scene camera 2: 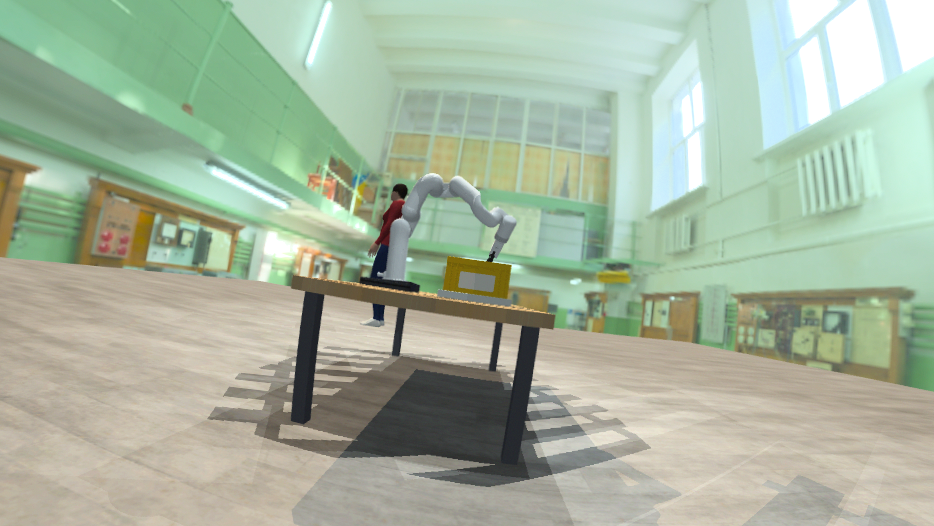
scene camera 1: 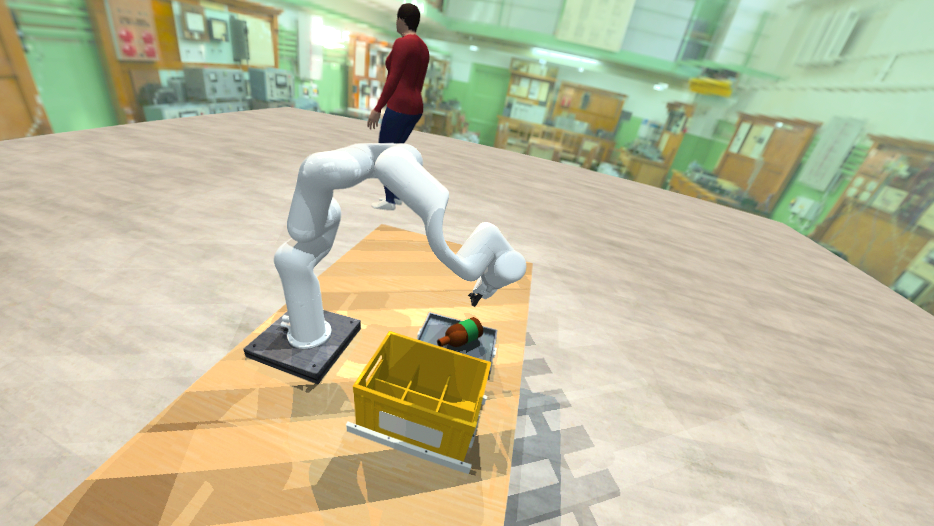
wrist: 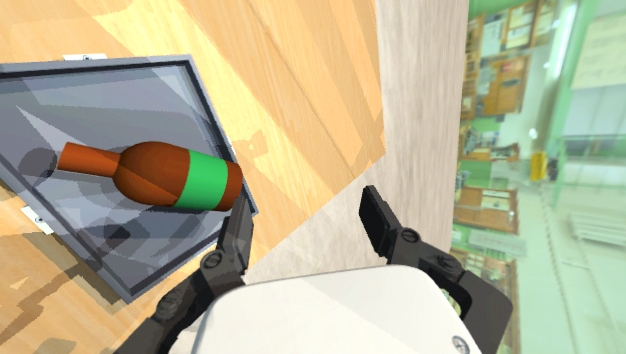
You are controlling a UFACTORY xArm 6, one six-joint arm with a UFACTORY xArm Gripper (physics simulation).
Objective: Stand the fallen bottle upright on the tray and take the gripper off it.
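Where they show: gripper, fingertip midpoint: [scene camera 2: 489, 261] [wrist: 307, 204]; arm's base at its link origin: [scene camera 2: 394, 281] [scene camera 1: 309, 334].
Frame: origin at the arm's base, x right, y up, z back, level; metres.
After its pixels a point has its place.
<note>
The brown bottle with a green band [scene camera 1: 465, 331] @[y 0.036, x -0.136, z -0.459 m] [wrist: 155, 175] @[y 0.041, x -0.134, z -0.429 m] lies on its side on the grey tray [scene camera 1: 433, 325] @[y -0.032, x -0.203, z -0.345 m] [wrist: 100, 115] @[y -0.032, x -0.131, z -0.360 m]. In the wrist view its neck points left and its base is close to the tray's right rim. My gripper [scene camera 1: 474, 299] @[y 0.189, x -0.190, z -0.468 m] [scene camera 2: 490, 257] @[y 0.189, x -0.190, z -0.468 m] [wrist: 307, 204] @[y 0.189, x -0.190, z -0.468 m] is open and empty, tilted, above the bottle's base end of the tray. In the wrist view the left fingertip overlaps the lower corner of the bottle's base; the bottle is not between the fingers. The bottle and tray do not show in scene camera 2, where the crate stands in front.
A yellow crate with dividers [scene camera 1: 454, 439] @[y 0.069, x 0.246, z -0.487 m] [scene camera 2: 501, 280] @[y 0.067, x 0.246, z -0.487 m] stands right beside the tray, behind a white rail [scene camera 1: 405, 446] @[y -0.008, x 0.248, z -0.382 m]. The arm's dark base plate [scene camera 1: 267, 352] @[y 0.000, x 0.104, z 0.070 m] is left of them on the wooden table [scene camera 1: 261, 450] @[y -0.037, x 0.335, z -0.068 m] [scene camera 2: 424, 303] @[y -0.057, x 0.641, z -0.212 m]. A person [scene camera 1: 406, 78] [scene camera 2: 394, 212] stands behind the table.
</note>
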